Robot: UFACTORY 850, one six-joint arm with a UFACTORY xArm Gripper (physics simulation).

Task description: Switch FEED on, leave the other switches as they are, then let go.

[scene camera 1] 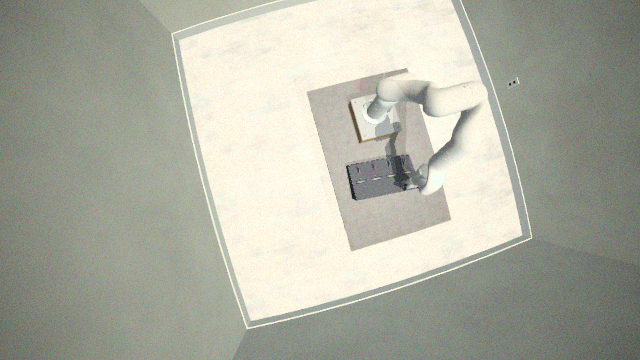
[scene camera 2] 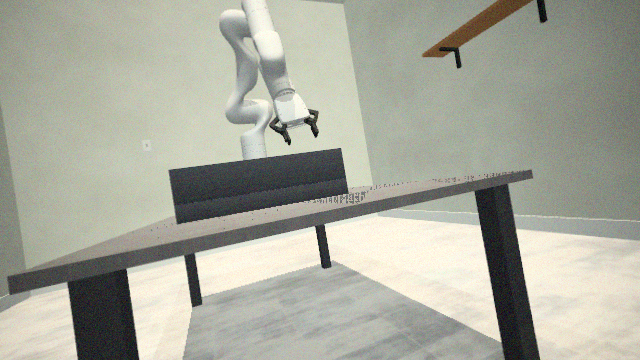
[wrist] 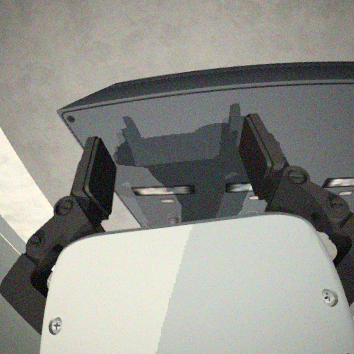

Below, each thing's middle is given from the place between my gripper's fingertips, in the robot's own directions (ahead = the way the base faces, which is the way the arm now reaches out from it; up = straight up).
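Scene:
The dark switch panel (scene camera 2: 200, 192) is there, 110 mm to the right of my hand, 120 mm below it and 140 mm behind it.

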